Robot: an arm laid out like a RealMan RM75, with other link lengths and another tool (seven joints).
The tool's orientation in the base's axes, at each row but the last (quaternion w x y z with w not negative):
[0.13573, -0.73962, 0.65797, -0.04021]
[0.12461, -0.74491, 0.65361, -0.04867]
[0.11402, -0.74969, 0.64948, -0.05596]
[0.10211, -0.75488, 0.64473, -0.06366]
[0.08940, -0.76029, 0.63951, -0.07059]
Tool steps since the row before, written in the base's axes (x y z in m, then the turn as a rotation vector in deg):
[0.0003, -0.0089, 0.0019, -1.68, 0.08, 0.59]
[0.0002, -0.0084, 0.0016, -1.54, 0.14, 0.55]
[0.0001, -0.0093, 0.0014, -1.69, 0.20, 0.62]
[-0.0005, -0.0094, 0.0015, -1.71, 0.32, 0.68]
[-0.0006, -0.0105, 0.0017, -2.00, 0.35, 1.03]
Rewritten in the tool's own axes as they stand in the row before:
[0.0086, 0.0001, -0.0031, -0.37, 1.46, -0.95]
[0.0082, 0.0004, -0.0025, -0.40, 1.33, -0.88]
[0.0091, 0.0008, -0.0022, -0.49, 1.45, -0.97]
[0.0091, 0.0015, -0.0022, -0.61, 1.43, -1.03]
[0.0102, 0.0019, -0.0023, -0.70, 1.63, -1.43]

